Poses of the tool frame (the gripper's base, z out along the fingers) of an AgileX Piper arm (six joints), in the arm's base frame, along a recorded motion.
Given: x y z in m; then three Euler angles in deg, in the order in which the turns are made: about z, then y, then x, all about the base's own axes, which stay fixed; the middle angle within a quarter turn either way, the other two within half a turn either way.
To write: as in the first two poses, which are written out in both.
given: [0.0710, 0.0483, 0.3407, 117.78, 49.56, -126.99]
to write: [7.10, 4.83, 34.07, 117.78, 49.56, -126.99]
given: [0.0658, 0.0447, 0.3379, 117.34, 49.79, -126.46]
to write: [6.58, 4.47, 33.79, 117.34, 49.79, -126.46]
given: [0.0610, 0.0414, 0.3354, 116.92, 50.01, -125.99]
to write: [6.10, 4.14, 33.54, 116.92, 50.01, -125.99]
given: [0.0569, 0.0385, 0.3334, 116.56, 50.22, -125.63]
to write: [5.69, 3.85, 33.34, 116.56, 50.22, -125.63]
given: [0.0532, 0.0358, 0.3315, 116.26, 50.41, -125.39]
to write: [5.32, 3.58, 33.15, 116.26, 50.41, -125.39]
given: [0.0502, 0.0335, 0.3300, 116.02, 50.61, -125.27]
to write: [5.02, 3.35, 33.00, 116.02, 50.61, -125.27]
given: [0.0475, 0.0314, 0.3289, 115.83, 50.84, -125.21]
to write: [4.75, 3.14, 32.89, 115.83, 50.84, -125.21]
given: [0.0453, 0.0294, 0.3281, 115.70, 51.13, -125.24]
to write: [4.53, 2.94, 32.81, 115.70, 51.13, -125.24]
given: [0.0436, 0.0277, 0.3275, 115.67, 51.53, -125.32]
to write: [4.36, 2.77, 32.75, 115.67, 51.53, -125.32]
